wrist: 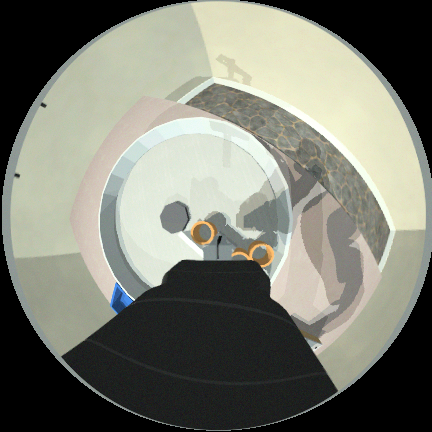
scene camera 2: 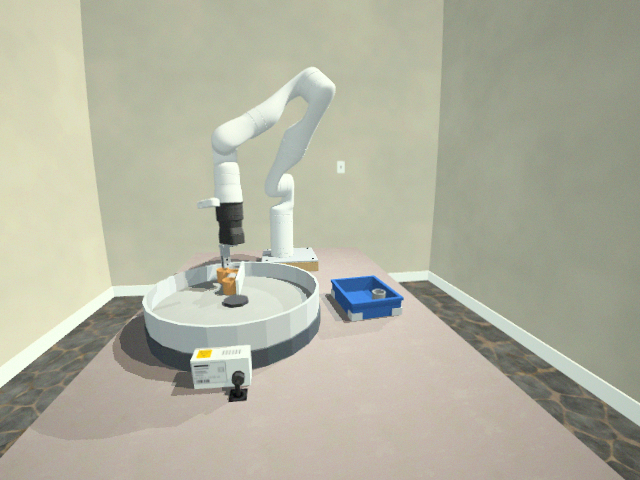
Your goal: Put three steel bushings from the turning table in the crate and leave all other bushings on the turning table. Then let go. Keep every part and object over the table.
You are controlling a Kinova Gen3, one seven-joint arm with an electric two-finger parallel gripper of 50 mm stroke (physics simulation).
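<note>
My gripper [scene camera 2: 225, 265] [wrist: 220, 243] is shut, with its fingertips low over the turning table [scene camera 2: 232, 331] [wrist: 108, 200], among the bushings. One orange bushing [scene camera 2: 229, 286] [wrist: 193, 233] stands near the fingers. Another orange bushing [wrist: 271, 255] stands on the other side of the fingers in the wrist view, with part of a third [wrist: 240, 252] beside it. A small grey surface [scene camera 2: 232, 275] shows between the orange bushings; the fingers and the bushings hide most of the steel parts there. One steel bushing [scene camera 2: 378, 293] is in the blue crate [scene camera 2: 368, 310] [wrist: 119, 298], upright.
A white upright vane [scene camera 2: 240, 279] [wrist: 190, 244] stands on the turning table beside the bushings, near a dark hub [scene camera 2: 235, 300] [wrist: 174, 217]. The turning table has a high pale rim. A white box [scene camera 2: 209, 373] and a small black stand [scene camera 2: 237, 394] are in front of it.
</note>
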